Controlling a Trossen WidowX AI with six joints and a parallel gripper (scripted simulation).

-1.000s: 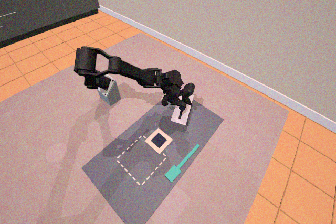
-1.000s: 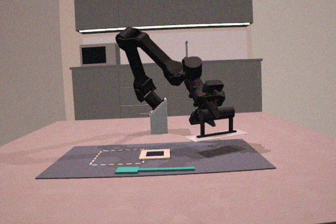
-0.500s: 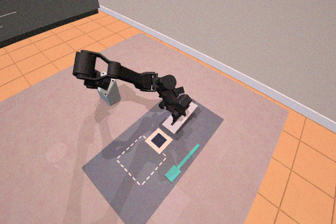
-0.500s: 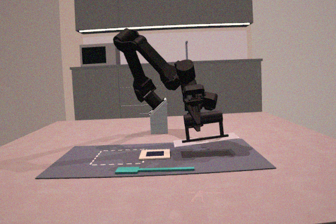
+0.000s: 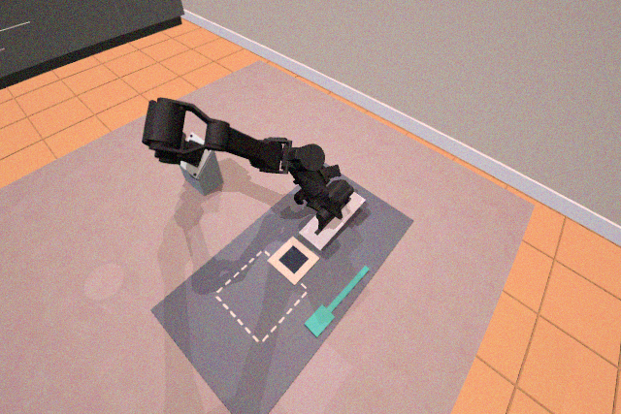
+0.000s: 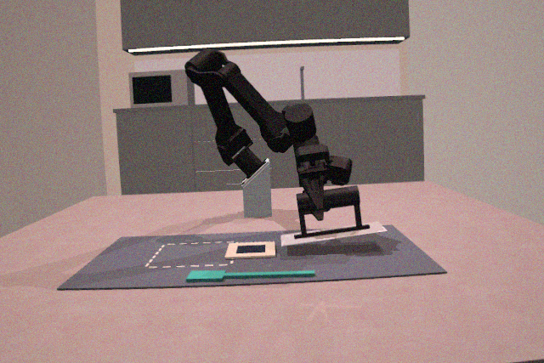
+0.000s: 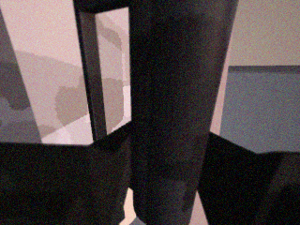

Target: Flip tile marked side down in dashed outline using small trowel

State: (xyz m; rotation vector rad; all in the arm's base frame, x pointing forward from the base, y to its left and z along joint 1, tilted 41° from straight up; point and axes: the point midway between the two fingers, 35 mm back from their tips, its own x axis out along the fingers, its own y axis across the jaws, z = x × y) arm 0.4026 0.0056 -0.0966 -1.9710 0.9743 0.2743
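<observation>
The beige tile is 130 mm to the right of my gripper tip, 70 mm below it and 50 mm behind it. From my gripper tip the other things lie so: teal flat tool (170 mm to the right, 90 mm ahead, 70 mm below); grey mat (130 mm to the right, 90 mm below, 40 mm behind).
</observation>
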